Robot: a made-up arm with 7 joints.
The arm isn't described. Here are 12 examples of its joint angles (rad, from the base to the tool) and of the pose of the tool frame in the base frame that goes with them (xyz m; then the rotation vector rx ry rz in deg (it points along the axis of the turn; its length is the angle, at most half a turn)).
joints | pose
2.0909 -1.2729 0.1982 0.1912 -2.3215 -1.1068 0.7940 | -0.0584 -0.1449 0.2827 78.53 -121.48 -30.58
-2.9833 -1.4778 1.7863 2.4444 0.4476 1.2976 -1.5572 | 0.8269 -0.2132 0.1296 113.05 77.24 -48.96
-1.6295 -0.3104 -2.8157 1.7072 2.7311 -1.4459 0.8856 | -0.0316 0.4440 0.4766 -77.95 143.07 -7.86
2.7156 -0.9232 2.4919 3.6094 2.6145 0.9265 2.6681 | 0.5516 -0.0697 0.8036 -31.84 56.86 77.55
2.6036 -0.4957 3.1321 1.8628 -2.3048 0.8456 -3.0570 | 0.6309 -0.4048 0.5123 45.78 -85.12 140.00
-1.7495 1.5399 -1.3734 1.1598 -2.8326 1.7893 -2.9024 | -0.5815 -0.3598 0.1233 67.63 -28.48 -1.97
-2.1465 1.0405 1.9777 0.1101 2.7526 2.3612 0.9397 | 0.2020 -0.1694 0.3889 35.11 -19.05 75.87
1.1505 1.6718 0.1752 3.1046 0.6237 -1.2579 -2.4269 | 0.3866 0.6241 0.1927 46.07 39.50 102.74
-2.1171 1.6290 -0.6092 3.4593 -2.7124 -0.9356 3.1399 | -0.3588 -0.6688 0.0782 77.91 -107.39 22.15
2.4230 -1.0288 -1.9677 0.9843 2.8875 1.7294 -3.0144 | 0.6252 0.0988 0.2171 -57.84 41.29 -112.58
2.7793 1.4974 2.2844 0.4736 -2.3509 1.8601 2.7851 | -0.2671 -0.2856 0.3669 -45.46 -103.81 80.60
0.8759 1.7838 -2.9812 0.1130 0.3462 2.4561 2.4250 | 0.1229 0.0625 0.1766 109.23 126.71 49.07
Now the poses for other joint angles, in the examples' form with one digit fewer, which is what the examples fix.
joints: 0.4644 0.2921 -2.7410 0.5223 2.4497 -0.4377 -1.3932
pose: -0.194 -0.118 0.311 -21.4 -145.6 12.0
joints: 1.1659 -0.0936 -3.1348 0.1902 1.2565 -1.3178 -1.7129
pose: -0.214 -0.180 0.328 78.9 -80.0 -66.9
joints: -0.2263 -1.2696 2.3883 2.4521 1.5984 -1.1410 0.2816
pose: -0.619 0.390 0.333 -60.7 -7.3 -15.7
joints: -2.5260 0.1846 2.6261 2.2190 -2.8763 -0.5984 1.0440
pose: 0.300 0.008 0.840 43.1 71.6 74.7
